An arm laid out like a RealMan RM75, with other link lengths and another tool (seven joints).
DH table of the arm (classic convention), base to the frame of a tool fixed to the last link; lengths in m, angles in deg. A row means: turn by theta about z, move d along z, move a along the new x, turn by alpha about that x. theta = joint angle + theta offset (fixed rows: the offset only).
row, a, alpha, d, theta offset
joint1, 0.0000, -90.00, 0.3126, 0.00
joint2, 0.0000, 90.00, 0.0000, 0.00
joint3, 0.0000, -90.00, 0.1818, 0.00
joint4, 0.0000, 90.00, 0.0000, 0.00
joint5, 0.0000, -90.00, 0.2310, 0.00
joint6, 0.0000, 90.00, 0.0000, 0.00
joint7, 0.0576, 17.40, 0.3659, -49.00
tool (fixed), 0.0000, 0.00, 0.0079, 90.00
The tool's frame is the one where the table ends.
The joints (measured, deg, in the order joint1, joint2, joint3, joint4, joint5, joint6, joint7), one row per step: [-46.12 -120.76 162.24 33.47 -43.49 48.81 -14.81]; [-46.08 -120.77 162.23 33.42 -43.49 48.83 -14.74]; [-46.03 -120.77 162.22 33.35 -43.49 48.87 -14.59]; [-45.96 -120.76 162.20 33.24 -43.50 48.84 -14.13]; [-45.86 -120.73 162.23 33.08 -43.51 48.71 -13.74]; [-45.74 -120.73 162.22 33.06 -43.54 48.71 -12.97]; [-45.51 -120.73 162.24 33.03 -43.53 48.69 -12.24]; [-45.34 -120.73 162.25 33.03 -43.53 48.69 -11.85]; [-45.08 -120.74 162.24 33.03 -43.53 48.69 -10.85]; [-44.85 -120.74 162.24 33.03 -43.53 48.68 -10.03]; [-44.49 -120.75 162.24 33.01 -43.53 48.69 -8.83]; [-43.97 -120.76 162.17 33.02 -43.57 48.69 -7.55]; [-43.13 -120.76 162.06 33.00 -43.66 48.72 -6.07]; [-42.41 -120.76 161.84 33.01 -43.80 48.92 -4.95]
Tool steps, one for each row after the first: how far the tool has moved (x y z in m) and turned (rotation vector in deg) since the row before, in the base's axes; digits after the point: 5 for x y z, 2 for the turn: [-0.00041 0.00024 0.00014 0.07 0.04 0.00]; [-0.00053 0.00035 0.00030 0.14 0.08 -0.04]; [-0.00111 0.00068 0.00026 0.36 0.31 -0.17]; [-0.00243 0.00098 -0.00032 0.32 0.45 -0.06]; [-0.00046 0.00004 0.00039 0.49 0.34 -0.35]; [-0.00145 -0.00007 0.00003 0.44 0.39 -0.26]; [-0.00097 -0.00004 0.00007 0.23 0.18 -0.09]; [-0.00106 -0.00021 0.00031 0.59 0.44 -0.40]; [-0.00111 -0.00015 0.00020 0.48 0.38 -0.31]; [-0.00175 -0.00020 0.00034 0.71 0.55 -0.44]; [-0.00267 0.00040 0.00077 0.79 0.52 -0.26]; [-0.00505 0.00125 0.00132 0.96 0.59 -0.01]; [-0.00338 0.00180 0.00263 0.85 0.17 0.12]
